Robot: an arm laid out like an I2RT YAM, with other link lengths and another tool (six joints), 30 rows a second.
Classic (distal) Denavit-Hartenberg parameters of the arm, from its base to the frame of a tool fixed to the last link. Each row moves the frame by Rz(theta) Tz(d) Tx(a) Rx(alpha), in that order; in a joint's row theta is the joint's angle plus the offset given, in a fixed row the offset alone. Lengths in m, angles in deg.
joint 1: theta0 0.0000; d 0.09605; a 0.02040; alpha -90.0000
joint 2: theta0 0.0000; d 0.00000; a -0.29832; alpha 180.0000
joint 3: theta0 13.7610; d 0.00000; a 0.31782; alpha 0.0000
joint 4: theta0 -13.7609; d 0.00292; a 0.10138; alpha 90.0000
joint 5: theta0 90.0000; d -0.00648; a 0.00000; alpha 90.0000
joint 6: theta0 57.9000; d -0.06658; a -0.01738; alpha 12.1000
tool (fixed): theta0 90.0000; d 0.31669; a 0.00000; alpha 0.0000
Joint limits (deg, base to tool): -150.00..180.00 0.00..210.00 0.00..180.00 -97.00..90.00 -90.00..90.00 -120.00..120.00
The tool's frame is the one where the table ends.
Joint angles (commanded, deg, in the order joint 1, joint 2, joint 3, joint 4, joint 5, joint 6), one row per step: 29.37, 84.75, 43.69, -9.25, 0.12, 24.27; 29.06, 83.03, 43.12, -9.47, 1.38, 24.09; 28.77, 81.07, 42.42, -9.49, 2.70, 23.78; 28.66, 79.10, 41.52, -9.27, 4.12, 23.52; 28.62, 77.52, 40.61, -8.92, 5.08, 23.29; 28.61, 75.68, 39.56, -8.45, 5.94, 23.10; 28.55, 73.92, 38.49, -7.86, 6.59, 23.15
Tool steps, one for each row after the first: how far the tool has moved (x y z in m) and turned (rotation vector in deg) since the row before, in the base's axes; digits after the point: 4 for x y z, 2 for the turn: 0.0011, -0.0086, 0.0100, -0.49, -1.34, -0.98; 0.0011, -0.0086, 0.0118, -0.45, -1.65, -0.93; 0.0000, -0.0078, 0.0110, -0.46, -1.70, -0.88; -0.0010, -0.0054, 0.0075, -0.27, -1.29, -0.54; -0.0015, -0.0049, 0.0086, -0.06, -1.45, -0.48; -0.0016, -0.0045, 0.0077, 0.25, -1.33, -0.56
